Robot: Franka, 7 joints.
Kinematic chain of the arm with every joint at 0, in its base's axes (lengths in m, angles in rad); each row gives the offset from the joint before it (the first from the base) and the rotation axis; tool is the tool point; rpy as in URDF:
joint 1: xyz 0 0 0.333 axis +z
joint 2: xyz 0 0 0 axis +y
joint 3: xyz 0 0 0.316 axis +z
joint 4: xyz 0.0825 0 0 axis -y
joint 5: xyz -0.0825 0 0.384 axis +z
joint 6: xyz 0 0 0 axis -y
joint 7: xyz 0.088 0 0 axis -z
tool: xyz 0 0 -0.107 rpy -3.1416 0 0
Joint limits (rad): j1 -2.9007..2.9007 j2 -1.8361..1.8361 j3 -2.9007..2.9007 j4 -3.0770..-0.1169 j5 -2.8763..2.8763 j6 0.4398..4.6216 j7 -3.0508..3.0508
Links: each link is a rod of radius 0.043 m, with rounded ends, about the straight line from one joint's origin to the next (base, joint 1, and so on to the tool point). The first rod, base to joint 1, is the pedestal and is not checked.
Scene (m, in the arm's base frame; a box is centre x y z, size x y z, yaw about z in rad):
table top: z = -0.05
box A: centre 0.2 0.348 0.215 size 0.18 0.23 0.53 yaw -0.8
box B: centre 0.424 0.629 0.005 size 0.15 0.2 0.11 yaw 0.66
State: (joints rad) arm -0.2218 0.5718 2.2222 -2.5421 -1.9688 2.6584 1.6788
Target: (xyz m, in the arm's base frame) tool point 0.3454 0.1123 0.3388
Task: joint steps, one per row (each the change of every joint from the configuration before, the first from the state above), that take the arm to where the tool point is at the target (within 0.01 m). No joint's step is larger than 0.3 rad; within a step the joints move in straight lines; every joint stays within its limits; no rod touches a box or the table.
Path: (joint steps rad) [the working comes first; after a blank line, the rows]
Joints at the target: -1.7166 0.8805 1.7117 -2.7058 -2.1068 2.9853 1.6788
Straight joint move there: touches box A.

1: -0.2799 0.0314 0.0812 0.1608 0.0801 0.1300 0.1995
2: -0.2799 0.0313 0.0811 0.1608 0.0801 0.1301 0.1995
3: -0.2799 0.0314 0.0812 0.1608 0.0800 0.1300 0.1995
4: -0.2799 0.0313 0.0812 0.1608 0.0801 0.1301 0.1995
5: -0.1251 0.0611 -0.2784 -0.2690 -0.1527 -0.0644 -0.2660
6: -0.1250 0.0611 -0.2784 -0.2690 -0.1528 -0.0645 -0.2660
7: -0.1251 0.0611 -0.2784 -0.2689 -0.1528 -0.0644 -0.2660

